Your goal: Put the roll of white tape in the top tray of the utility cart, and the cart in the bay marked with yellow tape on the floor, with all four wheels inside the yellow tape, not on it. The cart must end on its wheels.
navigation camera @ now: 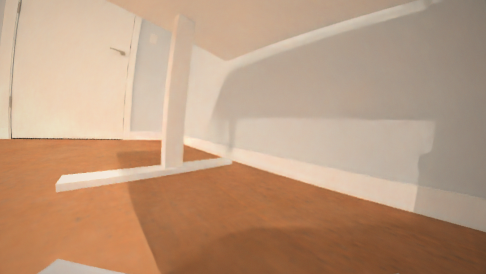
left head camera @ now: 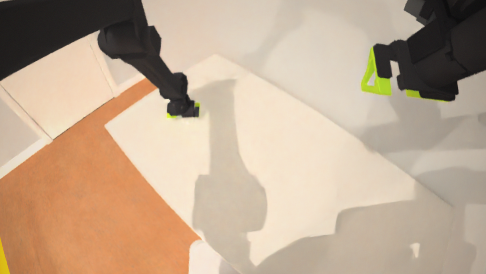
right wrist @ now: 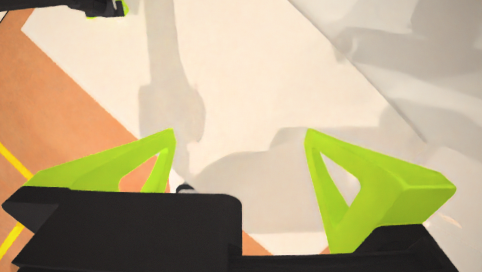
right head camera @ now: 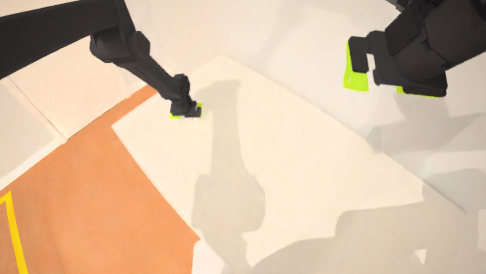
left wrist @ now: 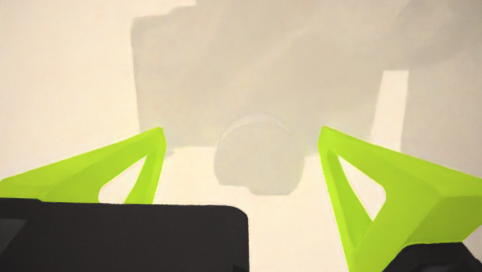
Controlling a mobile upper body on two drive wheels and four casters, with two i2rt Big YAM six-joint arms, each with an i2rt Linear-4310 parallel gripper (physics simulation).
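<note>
My left gripper (left head camera: pixel 184 112) (right head camera: pixel 186 112) (left wrist: pixel 241 135) (right wrist: pixel 107 12) is open, pointing down over the far left part of the white table. In the left wrist view a faint curved rim, seemingly the roll of white tape (left wrist: pixel 256 119), shows between and beyond the fingertips; it blends into the table and shadow, and nothing is held. My right gripper (left head camera: pixel 400 94) (right head camera: pixel 382 91) (right wrist: pixel 240 136) is open and empty, high at the right. Yellow floor tape (left head camera: pixel 4 257) (right head camera: pixel 15 230) (right wrist: pixel 14 161) shows at the left. I cannot make out the utility cart in any view.
The white table (left head camera: pixel 300 145) (right head camera: pixel 305 145) (right wrist: pixel 265 75) stands against the wall (navigation camera: pixel 325 90). Its leg (navigation camera: pixel 176 100) and foot (navigation camera: pixel 110 175) stand ahead. A door (navigation camera: pixel 70 75) is at the left. A white rounded corner (left head camera: pixel 202 257) shows by the table's near edge.
</note>
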